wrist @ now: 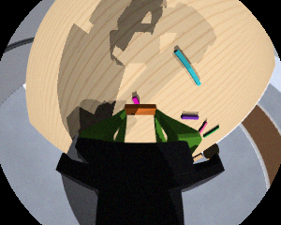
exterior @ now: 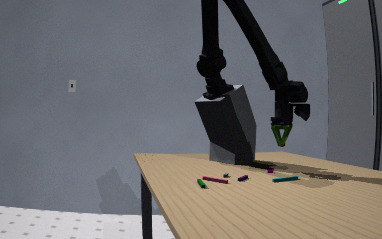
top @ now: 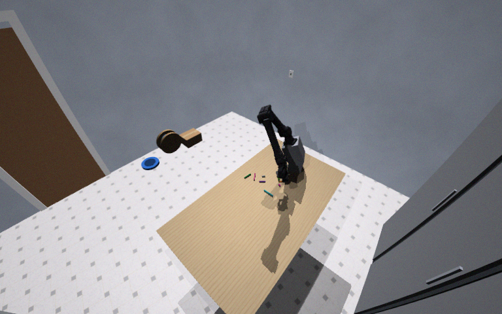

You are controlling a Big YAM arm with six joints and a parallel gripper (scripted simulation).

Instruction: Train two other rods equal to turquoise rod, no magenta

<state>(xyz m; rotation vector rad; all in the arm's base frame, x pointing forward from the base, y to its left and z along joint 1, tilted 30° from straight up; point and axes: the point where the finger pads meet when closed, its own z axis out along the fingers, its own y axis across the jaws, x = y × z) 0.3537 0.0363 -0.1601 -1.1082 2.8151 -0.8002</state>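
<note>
Now: hand 40 mm past the magenta rod, 20 mm to the left of it and 110 mm above it. The rest, counted from my hand: purple rod (30 mm ahead, 170 mm to the right, 110 mm below); then orange rod (10 mm ahead, 10 mm below); then turquoise rod (110 mm ahead, 50 mm to the right, 110 mm below).
</note>
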